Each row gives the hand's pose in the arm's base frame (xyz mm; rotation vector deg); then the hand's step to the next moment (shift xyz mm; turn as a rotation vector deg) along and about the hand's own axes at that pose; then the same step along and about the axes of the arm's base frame.
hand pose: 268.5 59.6 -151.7 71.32 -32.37 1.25
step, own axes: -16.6 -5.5 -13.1 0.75 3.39 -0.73
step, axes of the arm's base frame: -7.4 14.6 -14.4 -0.14 1.59 3.17
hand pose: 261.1 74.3 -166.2 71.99 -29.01 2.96
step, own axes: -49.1 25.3 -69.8 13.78 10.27 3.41
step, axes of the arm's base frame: -28.0 83.7 -11.6 7.92 -3.05 15.33
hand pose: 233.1 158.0 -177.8 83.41 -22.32 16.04
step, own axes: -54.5 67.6 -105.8 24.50 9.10 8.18
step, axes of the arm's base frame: -68.2 114.6 30.8 17.71 -8.44 19.11
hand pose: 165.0 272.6 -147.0 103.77 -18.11 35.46
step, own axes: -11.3 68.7 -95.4 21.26 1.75 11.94
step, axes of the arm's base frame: -68.2 66.5 69.9 19.69 -9.88 10.59
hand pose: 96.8 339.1 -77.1 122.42 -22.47 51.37
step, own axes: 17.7 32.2 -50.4 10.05 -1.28 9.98
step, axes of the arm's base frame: -28.4 17.2 52.8 12.47 -6.57 1.90
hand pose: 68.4 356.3 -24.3 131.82 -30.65 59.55
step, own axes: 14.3 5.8 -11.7 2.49 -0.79 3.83
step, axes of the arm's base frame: -0.8 1.1 19.3 4.10 -2.12 -0.42
